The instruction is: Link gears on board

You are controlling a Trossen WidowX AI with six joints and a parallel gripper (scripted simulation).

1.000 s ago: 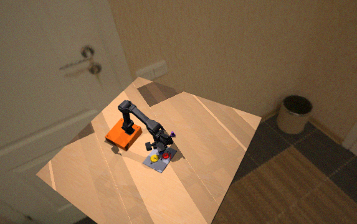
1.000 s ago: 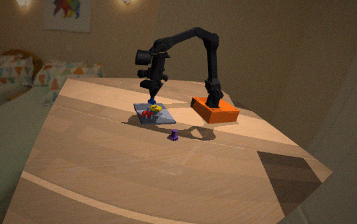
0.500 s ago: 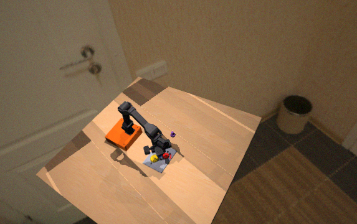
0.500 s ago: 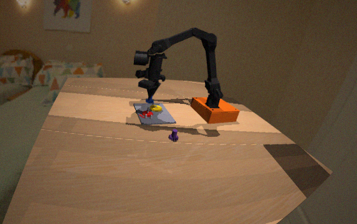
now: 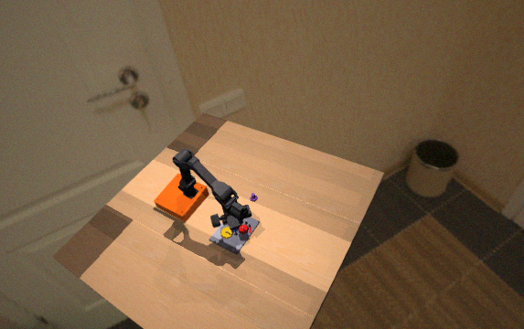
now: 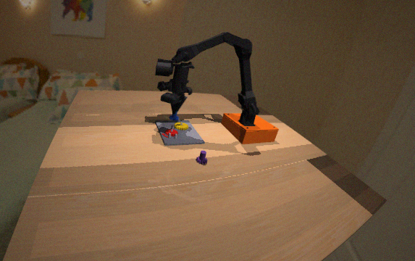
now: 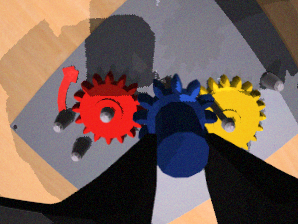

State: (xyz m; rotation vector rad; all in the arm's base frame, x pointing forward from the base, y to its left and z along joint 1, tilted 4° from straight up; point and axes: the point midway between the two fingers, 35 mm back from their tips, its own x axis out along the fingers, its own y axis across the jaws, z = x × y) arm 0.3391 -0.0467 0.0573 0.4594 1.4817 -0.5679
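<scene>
Now: the blue gear 10 mm below my gripper tip. Round my gripper tip: yellow gear: 40 mm behind, 20 mm to the right, 70 mm below; purple gear: 60 mm behind, 230 mm to the left, 70 mm below; red gear: 10 mm ahead, 40 mm to the left, 70 mm below.
</scene>
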